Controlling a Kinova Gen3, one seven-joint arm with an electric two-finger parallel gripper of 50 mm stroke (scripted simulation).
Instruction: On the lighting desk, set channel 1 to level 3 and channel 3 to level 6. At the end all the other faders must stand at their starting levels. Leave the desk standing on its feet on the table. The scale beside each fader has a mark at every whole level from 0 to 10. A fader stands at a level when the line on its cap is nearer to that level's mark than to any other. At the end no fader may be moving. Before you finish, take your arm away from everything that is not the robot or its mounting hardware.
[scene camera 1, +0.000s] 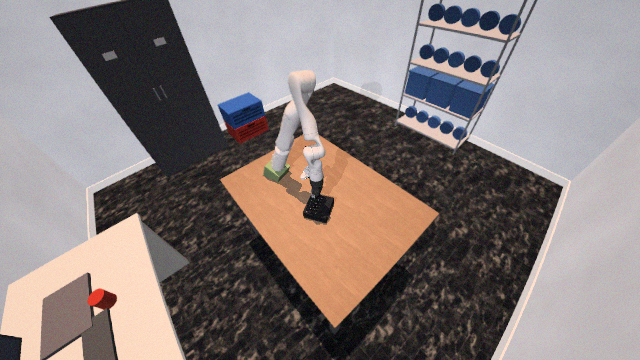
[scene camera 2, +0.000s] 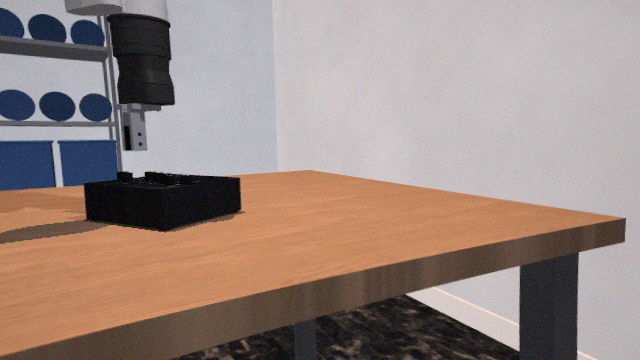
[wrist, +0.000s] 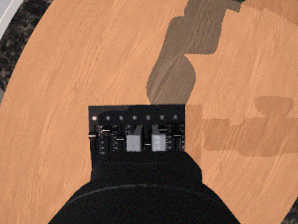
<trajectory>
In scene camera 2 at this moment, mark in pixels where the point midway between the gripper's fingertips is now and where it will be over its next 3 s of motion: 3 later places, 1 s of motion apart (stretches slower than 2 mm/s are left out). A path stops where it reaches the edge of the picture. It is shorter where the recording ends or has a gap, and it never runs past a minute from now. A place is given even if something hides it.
My gripper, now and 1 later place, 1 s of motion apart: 135, 150; 128, 99
</trajectory>
